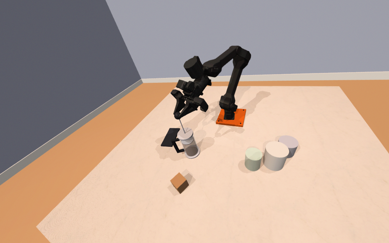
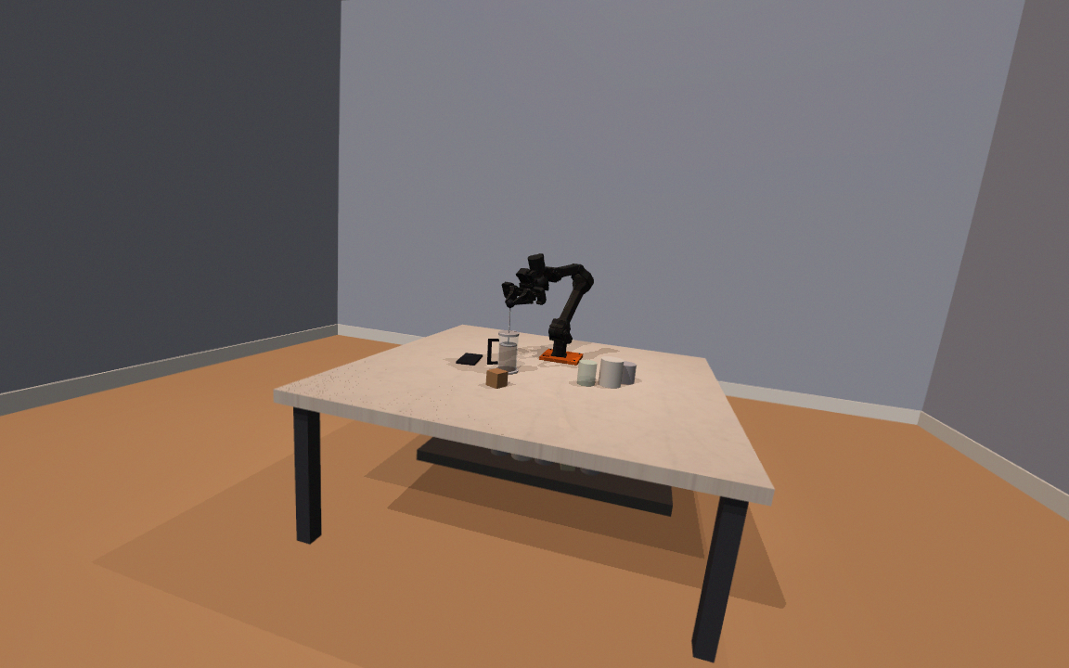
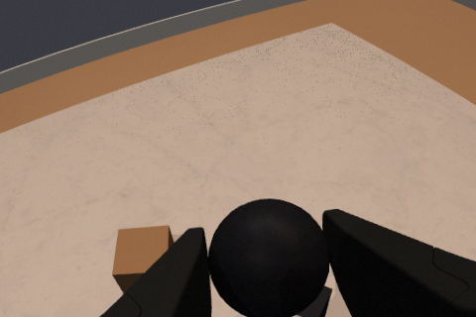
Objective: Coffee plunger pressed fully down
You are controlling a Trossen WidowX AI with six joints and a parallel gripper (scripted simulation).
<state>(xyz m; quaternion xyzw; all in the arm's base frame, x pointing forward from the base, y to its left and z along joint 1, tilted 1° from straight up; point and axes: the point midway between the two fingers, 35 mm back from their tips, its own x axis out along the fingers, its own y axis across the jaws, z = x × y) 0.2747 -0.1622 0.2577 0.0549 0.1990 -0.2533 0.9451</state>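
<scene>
Now: gripper tip 13 cm above the glass coffee press and 1 cm to the left of it. From my gripper tip the other things lie so: black flat pad 25 cm below, 16 cm to the right, 11 cm behind; brown cube 23 cm below, 17 cm ahead, 1 cm to the left.
</scene>
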